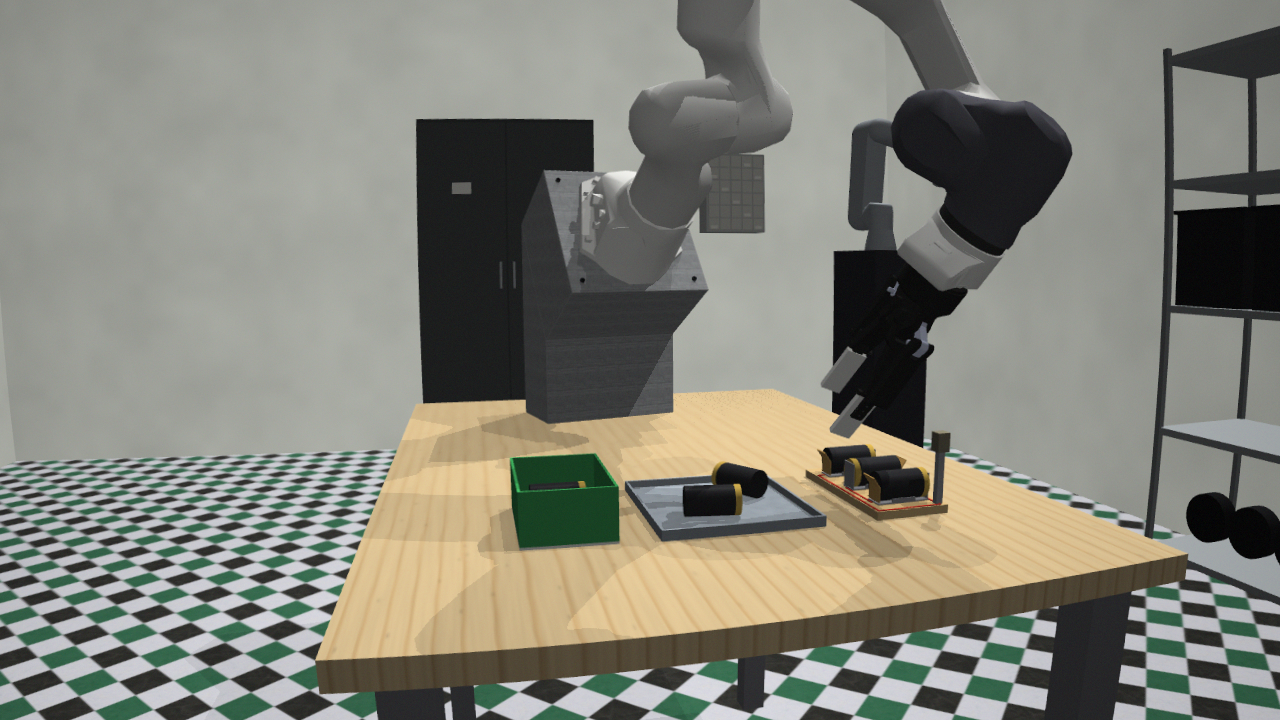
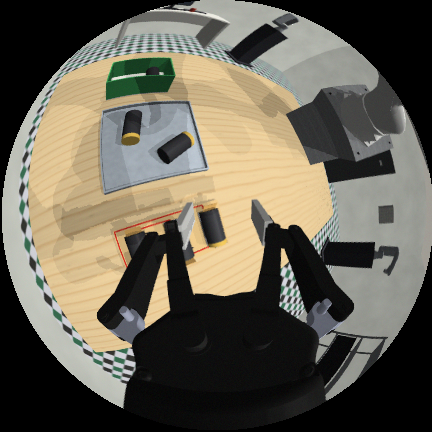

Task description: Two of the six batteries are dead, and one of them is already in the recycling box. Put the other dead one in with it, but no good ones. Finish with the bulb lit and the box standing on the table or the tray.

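The green recycling box point(image 1: 565, 523) point(image 2: 132, 90) stands on the table with a battery point(image 1: 554, 486) point(image 2: 152, 71) inside. Two batteries, one point(image 1: 711, 500) point(image 2: 132, 124) and another point(image 1: 742, 480) point(image 2: 175, 148), lie on the grey tray point(image 1: 742, 530) point(image 2: 150, 175). The holder board point(image 1: 913, 512) carries three batteries: one nearest the robot base point(image 1: 848, 458) point(image 2: 212, 226), a middle one point(image 1: 877, 470) and a front one point(image 1: 899, 484) point(image 2: 134, 243). The bulb block point(image 1: 940, 440) on its post looks dark. My gripper point(image 1: 837, 410) point(image 2: 222, 209) is partly open and empty, above the holder's base-side end.
The wooden table point(image 1: 760, 591) point(image 2: 250, 150) carries everything. The post point(image 1: 938, 479) rises at the holder's right corner. The robot's pedestal point(image 1: 608, 376) point(image 2: 320, 125) stands at the table's back edge. A shelf rack point(image 1: 1165, 268) is at the right.
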